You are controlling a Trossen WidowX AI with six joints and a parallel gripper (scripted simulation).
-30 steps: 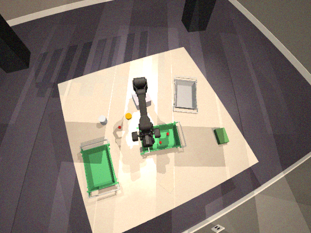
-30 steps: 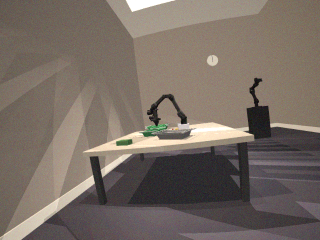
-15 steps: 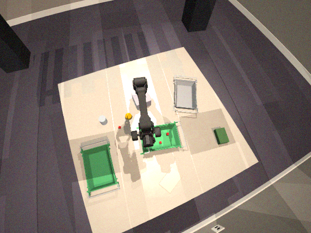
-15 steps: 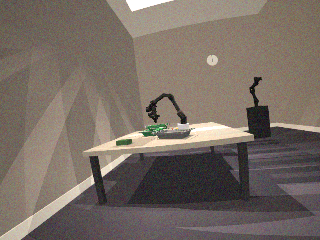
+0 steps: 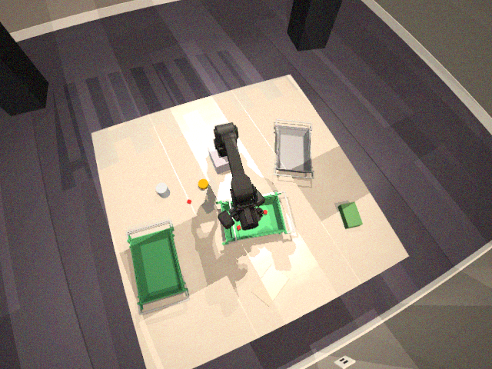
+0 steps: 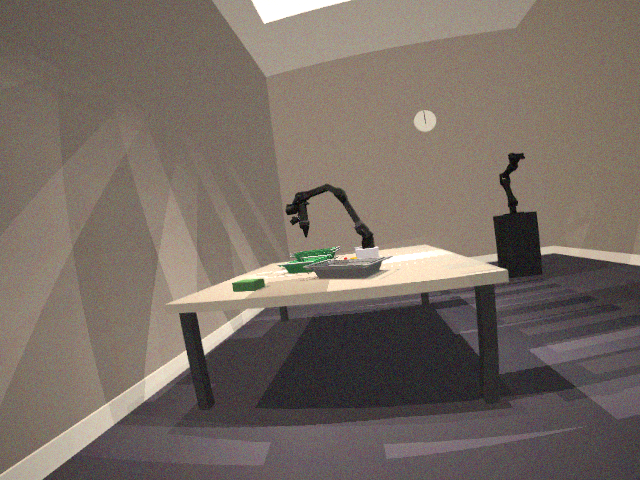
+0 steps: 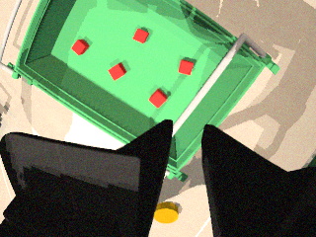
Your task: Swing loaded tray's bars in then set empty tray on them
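My gripper tip is 33 cm past the grey tray, 39 cm to the right of it and 15 cm above it. The rest, counted from my gripper tip: red cube 18 cm behind, 21 cm to the right, 18 cm below; grey cylinder 26 cm behind, 32 cm to the right, 16 cm below; yellow disc 26 cm behind, 12 cm to the right, 18 cm below.
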